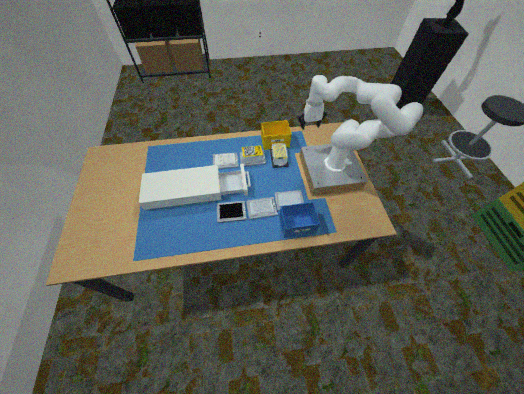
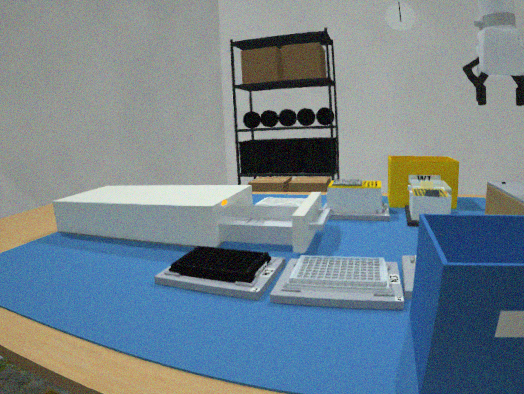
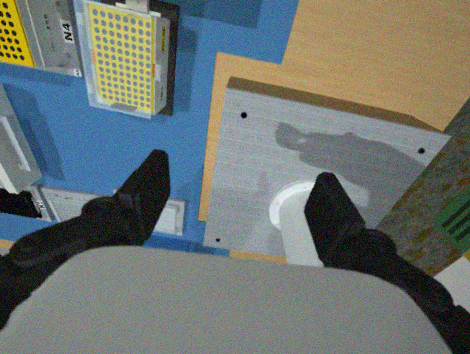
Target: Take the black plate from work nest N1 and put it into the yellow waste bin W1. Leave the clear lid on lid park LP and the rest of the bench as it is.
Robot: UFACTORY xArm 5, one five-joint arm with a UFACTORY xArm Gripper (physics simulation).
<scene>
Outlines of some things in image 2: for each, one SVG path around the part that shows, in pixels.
The gripper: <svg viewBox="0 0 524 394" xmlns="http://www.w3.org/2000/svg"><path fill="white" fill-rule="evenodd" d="M486 27L479 31L477 36L476 59L463 67L463 71L468 79L476 87L478 105L486 104L486 87L484 82L487 78L513 78L518 85L518 88L516 88L516 105L522 106L524 105L524 43L521 32L511 25Z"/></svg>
A black plate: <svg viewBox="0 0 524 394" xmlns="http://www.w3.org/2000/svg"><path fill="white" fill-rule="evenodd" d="M169 271L196 278L235 283L235 281L251 283L268 265L271 256L267 252L198 246L173 262Z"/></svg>
</scene>
